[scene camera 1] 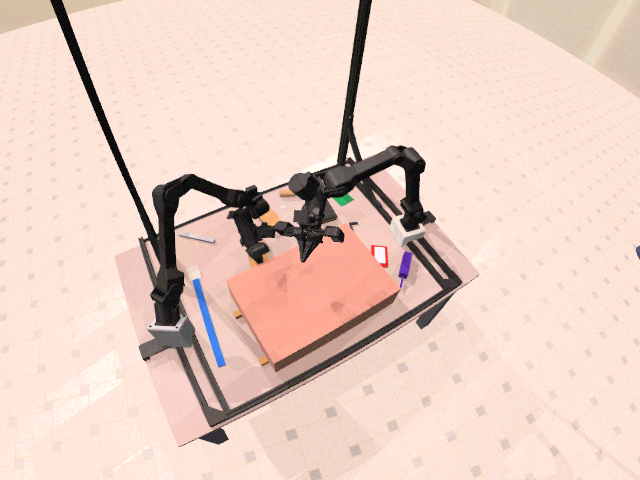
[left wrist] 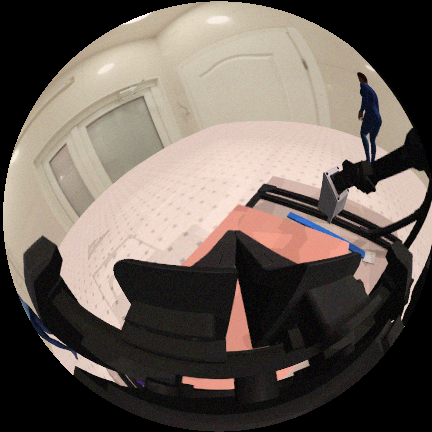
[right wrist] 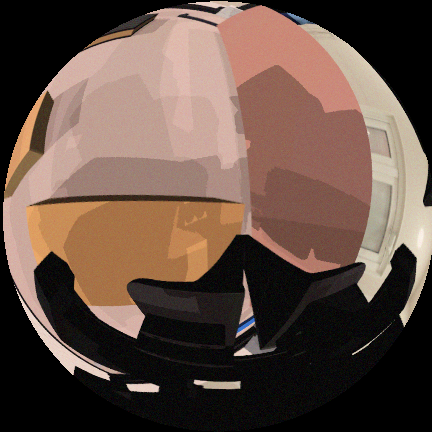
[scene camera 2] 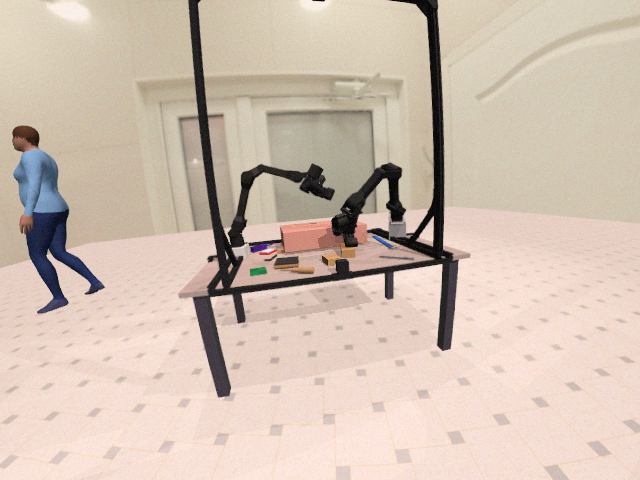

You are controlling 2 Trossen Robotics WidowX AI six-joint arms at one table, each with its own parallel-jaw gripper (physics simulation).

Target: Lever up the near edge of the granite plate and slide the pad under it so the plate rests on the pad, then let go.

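Frame: origin at the left arm's base, x left, y up, z ahead, level; millimetres.
Seen in the pictures: left gripper, fingertip midpoint: [scene camera 1: 302, 262] [left wrist: 232, 235]; right gripper, fingertip midpoint: [right wrist: 241, 239]; left arm's base, origin of the base link: [scene camera 1: 409, 224] [scene camera 2: 237, 246]; right arm's base, origin of the base link: [scene camera 1: 167, 321] [left wrist: 337, 182] [scene camera 2: 397, 217].
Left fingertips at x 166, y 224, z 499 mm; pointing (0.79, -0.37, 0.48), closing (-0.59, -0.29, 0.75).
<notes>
Offsets run from my left fingertips to a thing's middle. "spot": to the spot under its first point.
The granite plate, a big salmon block @[dx -6, dy -218, dz -46 mm] [scene camera 1: 310, 304] [scene camera 2: 305, 238] [left wrist: 245, 219] [right wrist: 300, 47], lies across the table with tan pieces showing at its left side in scene camera 1. A dark-topped slab with a tan edge @[dx -363, dy -276, dz -207 mm] [scene camera 1: 327, 212] [scene camera 2: 286, 261] [right wrist: 134, 25], possibly the pad, lies apart from the plate. My left gripper [scene camera 1: 303, 258] [scene camera 2: 331, 194] [left wrist: 232, 235] is shut and empty above the plate. My right gripper [scene camera 1: 257, 253] [scene camera 2: 351, 241] [right wrist: 241, 239] is shut and empty, low beside the plate's edge at a tan block @[dx -245, dy -268, dz +81 mm] [scene camera 1: 252, 261] [scene camera 2: 347, 252] [right wrist: 135, 240]. Contact there is unclear.
Another tan block @[dx -379, dy -272, dz -8 mm] [scene camera 1: 269, 216] [scene camera 2: 330, 259], a wooden-handled tool @[dx -484, dy -274, dz -155 mm] [scene camera 2: 305, 269], a green square @[spot: dx -404, dy -285, dz -329 mm] [scene camera 1: 343, 199] [scene camera 2: 257, 271] and a grey bar @[dx -392, dy -283, dz +283 mm] [scene camera 1: 196, 238] lie on the table. A blue strip @[dx -70, dy -277, dz +309 mm] [scene camera 1: 209, 322] lies left of the plate; a red-and-white card @[dx -102, dy -280, dz -348 mm] [scene camera 1: 379, 255] and purple tool @[dx -6, dy -272, dz -401 mm] [scene camera 1: 405, 265] lie right.
</notes>
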